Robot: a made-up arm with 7 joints.
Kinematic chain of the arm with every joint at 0, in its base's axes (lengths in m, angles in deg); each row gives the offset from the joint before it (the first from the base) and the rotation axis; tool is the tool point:
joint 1: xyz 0 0 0.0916 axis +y
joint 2: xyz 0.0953 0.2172 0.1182 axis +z
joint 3: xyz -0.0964 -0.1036 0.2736 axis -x
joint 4: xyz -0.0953 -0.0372 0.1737 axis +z
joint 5: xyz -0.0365 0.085 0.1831 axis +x
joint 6: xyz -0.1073 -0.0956 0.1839 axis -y
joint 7: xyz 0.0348 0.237 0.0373 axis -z
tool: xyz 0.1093 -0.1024 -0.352
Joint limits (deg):
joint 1: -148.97..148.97
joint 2: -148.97..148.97
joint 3: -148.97..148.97
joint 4: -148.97..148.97
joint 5: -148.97..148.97
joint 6: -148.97..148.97
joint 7: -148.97..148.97
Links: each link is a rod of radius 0.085 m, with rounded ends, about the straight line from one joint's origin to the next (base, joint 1, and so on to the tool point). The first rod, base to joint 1, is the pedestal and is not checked.
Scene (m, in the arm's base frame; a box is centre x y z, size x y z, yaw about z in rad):
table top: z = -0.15
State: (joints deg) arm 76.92 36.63 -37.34 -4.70 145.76 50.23 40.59
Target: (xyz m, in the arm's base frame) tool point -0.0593 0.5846 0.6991
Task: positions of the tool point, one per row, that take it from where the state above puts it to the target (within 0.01 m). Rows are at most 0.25 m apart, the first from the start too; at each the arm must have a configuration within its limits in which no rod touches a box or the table.
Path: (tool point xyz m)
1: 0.6330 -0.0744 0.0925
2: 0.5357 -0.1207 0.1742
3: 0.4134 -0.1519 0.2855
4: 0.2699 -0.1350 0.4179
5: 0.1209 -0.0458 0.5485
6: -0.0051 0.1204 0.6493
7: -0.0745 0.3441 0.7004
8: -0.0593 0.5846 0.6991

